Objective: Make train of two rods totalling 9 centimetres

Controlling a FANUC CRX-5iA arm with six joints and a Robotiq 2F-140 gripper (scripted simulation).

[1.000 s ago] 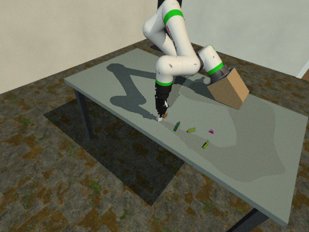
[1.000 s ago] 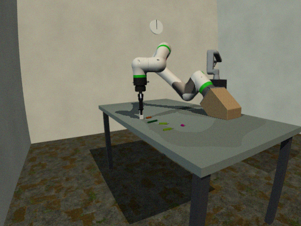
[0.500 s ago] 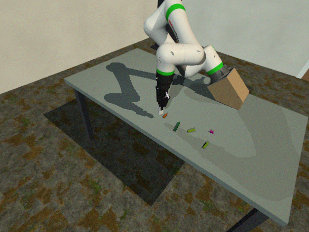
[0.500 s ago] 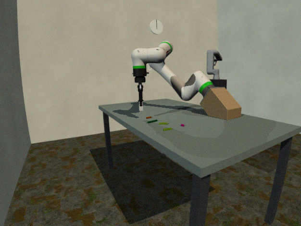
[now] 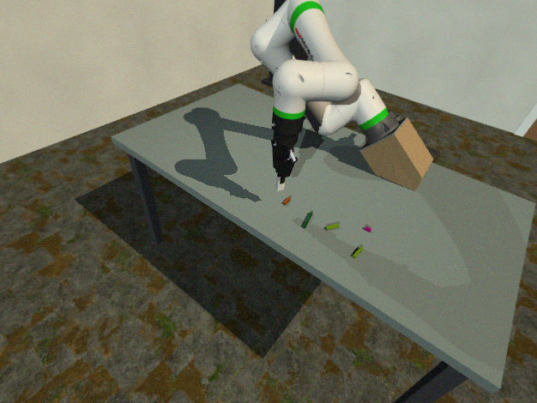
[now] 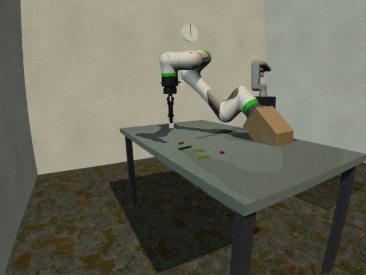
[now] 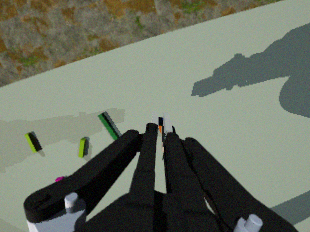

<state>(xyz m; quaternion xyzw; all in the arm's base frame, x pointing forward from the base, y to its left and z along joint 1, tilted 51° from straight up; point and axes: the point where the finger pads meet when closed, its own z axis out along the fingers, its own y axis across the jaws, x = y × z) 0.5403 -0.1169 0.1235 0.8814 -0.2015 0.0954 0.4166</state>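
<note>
Now: the green rod 20 mm behind my hand, 120 mm to the left of it and 130 mm below it. Also, from my hand: orange rod 50 mm behind, 10 mm to the left, 130 mm below; then magenta rod 120 mm behind, 320 mm to the left, 130 mm below; then blue rod 30 mm below.
</note>
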